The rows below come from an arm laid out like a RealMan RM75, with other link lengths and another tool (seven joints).
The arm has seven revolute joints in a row. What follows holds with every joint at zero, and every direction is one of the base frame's.
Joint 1 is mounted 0.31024 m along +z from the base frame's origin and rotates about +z.
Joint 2 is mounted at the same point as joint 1 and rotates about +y.
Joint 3 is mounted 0.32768 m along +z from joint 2 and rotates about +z.
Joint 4 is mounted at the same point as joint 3 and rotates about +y.
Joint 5 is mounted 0.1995 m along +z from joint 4 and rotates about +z.
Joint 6 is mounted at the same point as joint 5 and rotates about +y.
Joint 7 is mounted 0.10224 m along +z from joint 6 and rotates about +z.
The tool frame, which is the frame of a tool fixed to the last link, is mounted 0.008 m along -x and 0.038 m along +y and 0.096 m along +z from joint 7; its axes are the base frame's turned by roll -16.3, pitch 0 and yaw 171.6 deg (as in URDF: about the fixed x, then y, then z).
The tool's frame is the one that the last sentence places.
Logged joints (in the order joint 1, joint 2, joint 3, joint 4, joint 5, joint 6, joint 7), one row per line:
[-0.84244 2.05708 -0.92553 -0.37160 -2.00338 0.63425 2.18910]
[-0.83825 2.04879 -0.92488 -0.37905 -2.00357 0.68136 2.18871]
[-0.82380 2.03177 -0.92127 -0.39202 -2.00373 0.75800 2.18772]
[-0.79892 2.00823 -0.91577 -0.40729 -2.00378 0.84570 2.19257]
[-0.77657 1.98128 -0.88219 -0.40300 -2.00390 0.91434 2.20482]
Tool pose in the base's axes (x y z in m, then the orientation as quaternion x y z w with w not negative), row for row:
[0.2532 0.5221 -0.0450 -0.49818 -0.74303 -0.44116 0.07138]
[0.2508 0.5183 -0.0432 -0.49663 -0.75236 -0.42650 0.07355]
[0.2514 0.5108 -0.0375 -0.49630 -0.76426 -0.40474 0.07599]
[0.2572 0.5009 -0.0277 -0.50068 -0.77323 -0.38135 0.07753]
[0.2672 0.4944 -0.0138 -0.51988 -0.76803 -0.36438 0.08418]
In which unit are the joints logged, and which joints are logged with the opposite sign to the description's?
The joints are logged in radians. Opposite sign: joint 1, joint 6.
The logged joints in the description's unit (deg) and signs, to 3 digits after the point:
[48.268 117.862 -53.029 -21.291 -114.785 -36.340 125.426]
[48.028 117.387 -52.992 -21.718 -114.796 -39.039 125.404]
[47.200 116.412 -52.785 -22.461 -114.805 -43.430 125.347]
[45.775 115.063 -52.470 -23.336 -114.808 -48.455 125.625]
[44.494 113.519 -50.546 -23.090 -114.815 -52.388 126.327]

